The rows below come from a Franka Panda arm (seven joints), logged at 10 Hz.
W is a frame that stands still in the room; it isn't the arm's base.
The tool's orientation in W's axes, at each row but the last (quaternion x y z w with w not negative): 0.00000, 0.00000, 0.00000, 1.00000; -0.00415, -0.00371, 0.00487, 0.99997; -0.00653, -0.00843, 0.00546, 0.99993; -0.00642, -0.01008, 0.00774, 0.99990; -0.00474, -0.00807, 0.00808, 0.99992; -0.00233, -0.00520, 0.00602, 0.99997
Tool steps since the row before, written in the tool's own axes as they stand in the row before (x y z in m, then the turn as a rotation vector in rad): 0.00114, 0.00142, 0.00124, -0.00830, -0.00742, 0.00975; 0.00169, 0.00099, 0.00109, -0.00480, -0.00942, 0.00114; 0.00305, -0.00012, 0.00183, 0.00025, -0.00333, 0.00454; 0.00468, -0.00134, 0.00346, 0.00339, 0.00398, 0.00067; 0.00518, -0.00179, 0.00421, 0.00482, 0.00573, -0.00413; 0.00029, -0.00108, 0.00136, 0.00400, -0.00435, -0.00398
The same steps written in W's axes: 0.00114, 0.00142, 0.00124, -0.00830, -0.00742, 0.00975; 0.00167, 0.00102, 0.00109, -0.00472, -0.00946, 0.00118; 0.00302, -0.00006, 0.00188, 0.00021, -0.00327, 0.00459; 0.00463, -0.00122, 0.00357, 0.00331, 0.00404, 0.00069; 0.00514, -0.00167, 0.00431, 0.00479, 0.00577, -0.00411; 0.00029, -0.00107, 0.00137, 0.00409, -0.00432, -0.00392
